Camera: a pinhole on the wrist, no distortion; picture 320 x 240 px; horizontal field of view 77.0 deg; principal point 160.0 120.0 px. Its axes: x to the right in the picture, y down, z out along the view. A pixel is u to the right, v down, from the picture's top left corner.
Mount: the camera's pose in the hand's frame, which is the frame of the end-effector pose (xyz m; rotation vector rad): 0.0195 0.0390 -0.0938 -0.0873 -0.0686 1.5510
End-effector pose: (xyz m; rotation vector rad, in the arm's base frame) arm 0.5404 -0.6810 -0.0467 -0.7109 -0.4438 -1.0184
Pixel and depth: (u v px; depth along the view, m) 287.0 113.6 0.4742
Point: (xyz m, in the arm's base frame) 0.8364 -0.2920 0.0986
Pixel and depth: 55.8 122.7 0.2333
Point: 0.4647 -0.6019 0.0704
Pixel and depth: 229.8 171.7 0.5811
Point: 0.6702 -0.1502 0.0802
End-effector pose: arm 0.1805 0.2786 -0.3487 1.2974 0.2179 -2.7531
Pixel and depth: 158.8 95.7 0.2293
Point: 0.0667 0.2157 -0.2848
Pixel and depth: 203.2 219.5 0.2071
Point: 0.1807 0.1771 -0.2139
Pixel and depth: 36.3 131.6 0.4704
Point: -0.1008 0.4575 -0.0450
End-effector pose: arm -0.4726 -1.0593 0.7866 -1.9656 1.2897 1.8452
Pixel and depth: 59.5 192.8 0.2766
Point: -0.5250 -0.8405 0.8026
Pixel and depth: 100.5 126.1 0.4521
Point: -0.6730 -0.7606 0.7027
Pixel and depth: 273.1 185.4 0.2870
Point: -0.7294 -1.0261 0.9195
